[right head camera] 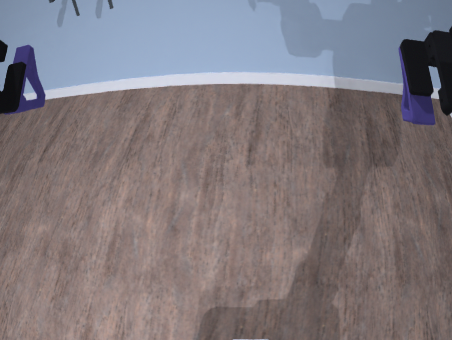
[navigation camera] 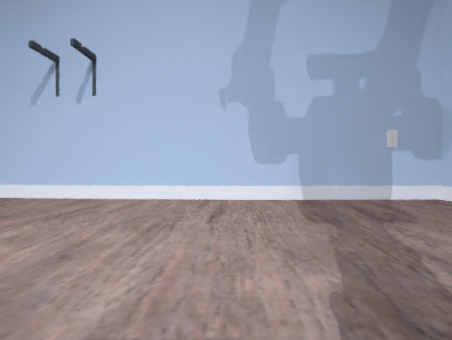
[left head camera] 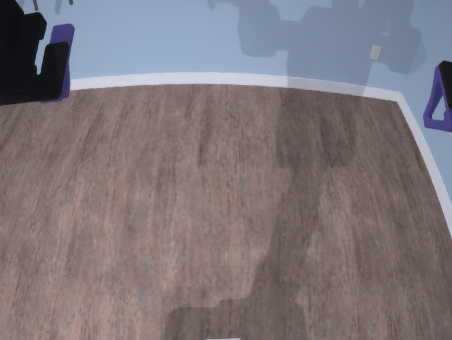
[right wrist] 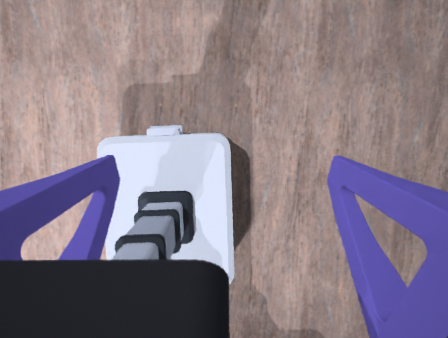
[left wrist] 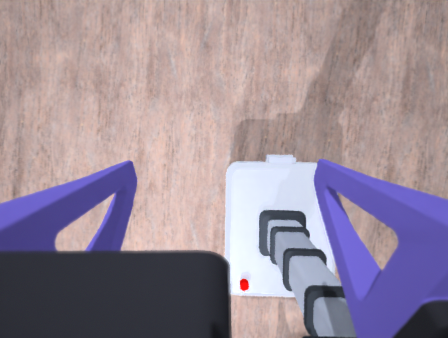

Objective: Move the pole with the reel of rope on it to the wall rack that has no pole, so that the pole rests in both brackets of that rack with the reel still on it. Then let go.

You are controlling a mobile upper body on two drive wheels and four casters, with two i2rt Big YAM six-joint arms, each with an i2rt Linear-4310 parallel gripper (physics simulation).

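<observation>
A wall rack of two dark brackets, the left one and the right one, is on the blue wall at the upper left of the navigation camera view, with no pole on it. Lower ends of dark brackets show at the top left of both head views. The pole and the reel of rope do not show in these views. My left gripper is open and empty above the floor. My right gripper is open and empty above the floor too. Both are well apart from the rack.
The blue wall with a white baseboard stands across the wood floor. A wall corner is at the right. A white outlet is on the wall. My white base with its column shows below the grippers.
</observation>
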